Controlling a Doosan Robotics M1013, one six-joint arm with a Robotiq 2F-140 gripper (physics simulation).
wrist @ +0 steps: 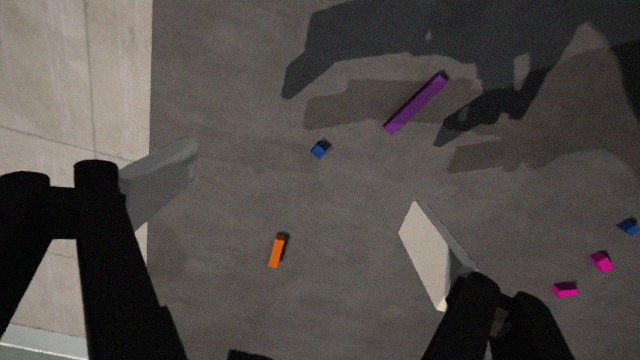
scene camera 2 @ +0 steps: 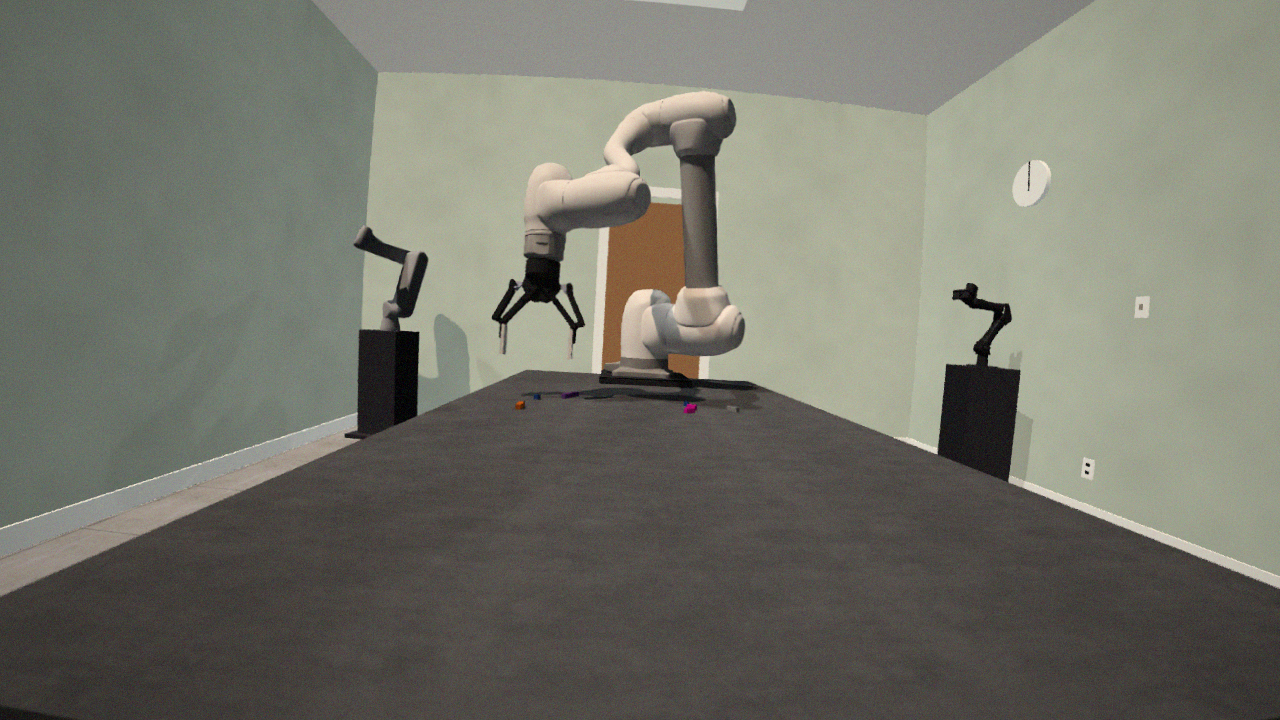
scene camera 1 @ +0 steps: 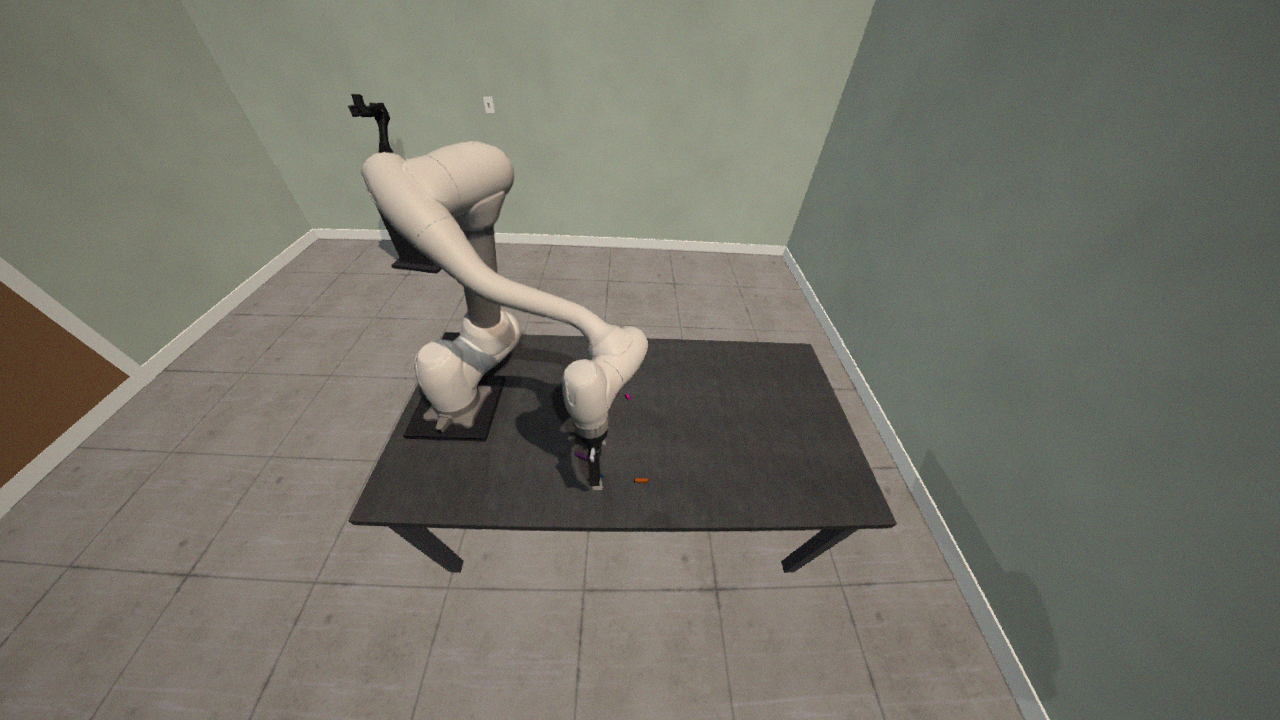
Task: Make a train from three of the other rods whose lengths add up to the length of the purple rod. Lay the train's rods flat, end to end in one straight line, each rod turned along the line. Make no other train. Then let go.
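Seen in the pictures: gripper, fingertip midpoint: point(wrist: 305, 189) point(scene camera 2: 536, 356) point(scene camera 1: 599, 465); arm's base at its link origin: point(scene camera 2: 643, 374) point(scene camera 1: 459, 403).
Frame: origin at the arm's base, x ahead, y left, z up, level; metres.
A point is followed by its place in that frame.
The purple rod point(scene camera 1: 581, 455) {x 0.487, y -0.112, z -0.011 m} point(scene camera 2: 570, 394) {x 0.502, y -0.112, z -0.014 m} point(wrist: 415, 104) {x 0.492, y -0.115, z -0.011 m} lies flat and slanted in the wrist view. A short blue rod point(scene camera 2: 537, 396) {x 0.571, y -0.168, z -0.014 m} point(wrist: 319, 150) {x 0.565, y -0.170, z -0.011 m} lies apart from it. The orange rod point(scene camera 1: 640, 480) {x 0.693, y -0.164, z -0.011 m} point(scene camera 2: 520, 405) {x 0.714, y -0.154, z -0.013 m} point(wrist: 276, 251) {x 0.692, y -0.163, z -0.011 m} lies flat, apart from the blue one and turned differently from the purple one. At the wrist view's right lie another short blue rod point(wrist: 629, 227) {x 0.501, y 0.149, z -0.012 m} and two short magenta rods, one point(wrist: 601, 262) {x 0.546, y 0.159, z -0.011 m} turned differently from the other point(wrist: 565, 290) {x 0.594, y 0.158, z -0.012 m}. They stand apart. My gripper point(scene camera 2: 537, 353) {x 0.566, y -0.177, z 0.072 m} point(wrist: 305, 189) {x 0.566, y -0.177, z 0.072 m} is wide open and empty, above the table.
The rods lie on the dark table point(scene camera 1: 742, 429) {x 1.034, y 0.099, z -0.022 m} point(scene camera 2: 644, 555) {x 1.276, y 0.145, z -0.021 m}. A small grey piece point(scene camera 2: 733, 409) {x 0.541, y 0.256, z -0.016 m} lies beside the magenta in scene camera 2. The arm's base plate point(scene camera 1: 447, 436) {x 0.025, y -0.133, z -0.002 m} is at the table's left in scene camera 1. The table edge shows at the wrist view's left.
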